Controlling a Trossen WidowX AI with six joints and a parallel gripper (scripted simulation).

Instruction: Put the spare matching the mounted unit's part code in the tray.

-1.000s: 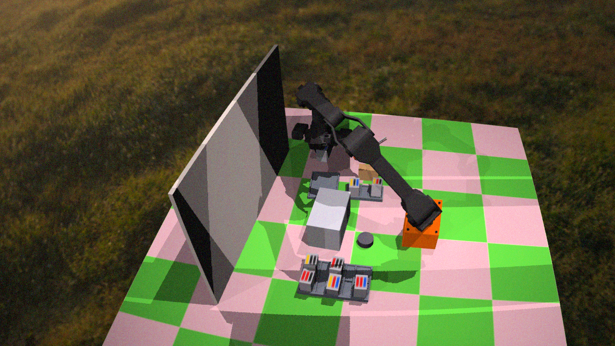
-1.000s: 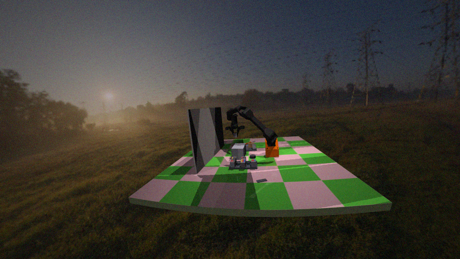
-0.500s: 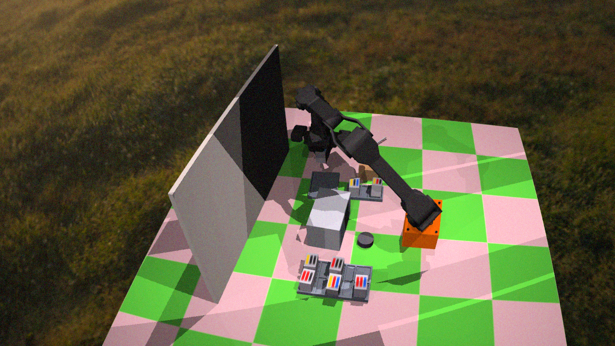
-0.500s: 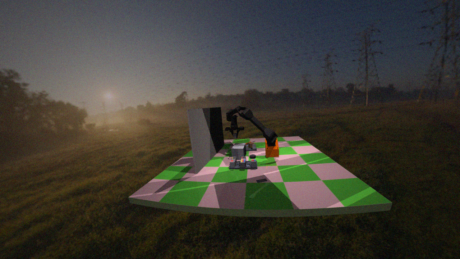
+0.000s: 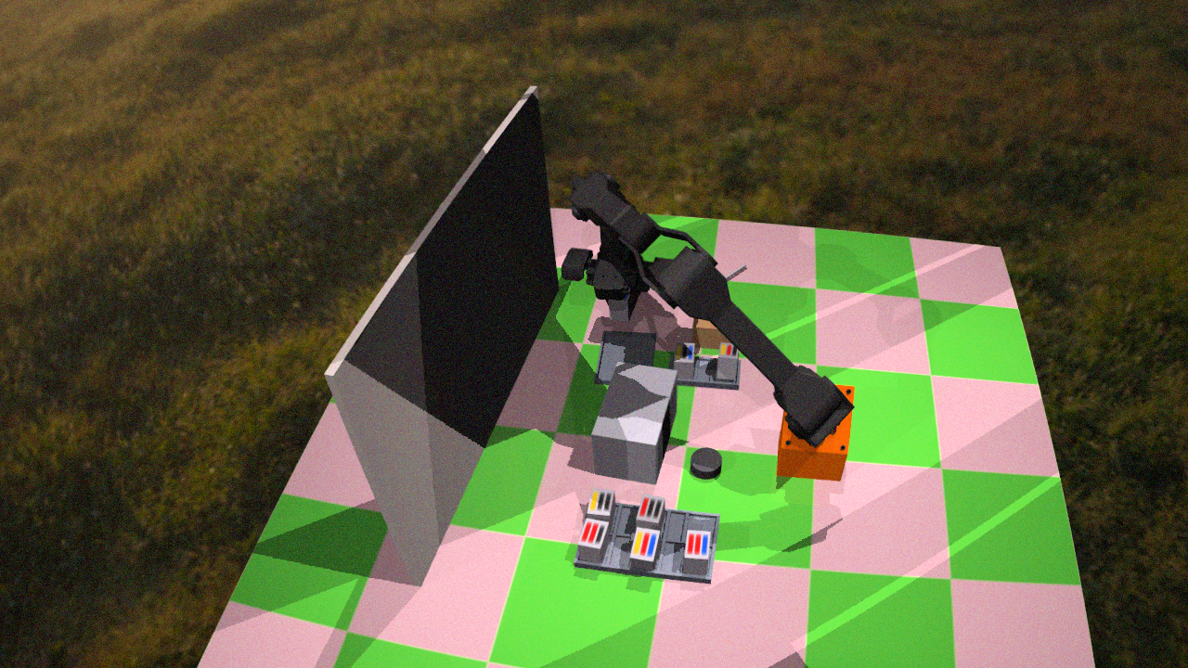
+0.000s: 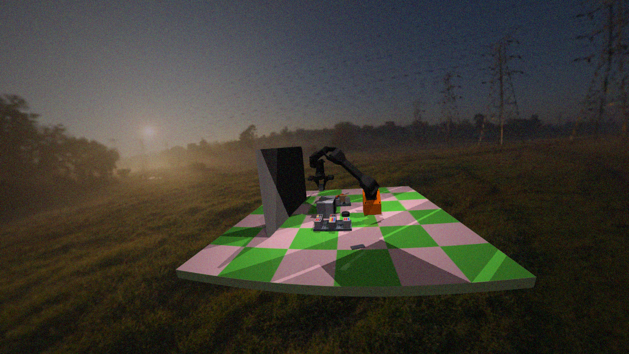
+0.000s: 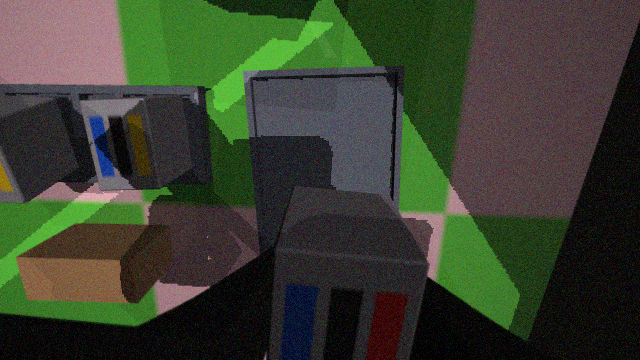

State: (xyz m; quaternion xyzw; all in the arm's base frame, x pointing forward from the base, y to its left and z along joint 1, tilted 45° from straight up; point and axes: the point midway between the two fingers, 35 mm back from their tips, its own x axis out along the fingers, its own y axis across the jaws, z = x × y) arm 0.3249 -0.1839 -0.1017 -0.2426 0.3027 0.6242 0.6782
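The grey tray is 120 mm below my gripper tip. Round my gripper tip: rack: 150 mm behind, 110 mm below, 30 mm to the left; then brown block: 150 mm behind, 100 mm below, 60 mm to the right; then grey spare: 20 mm above.
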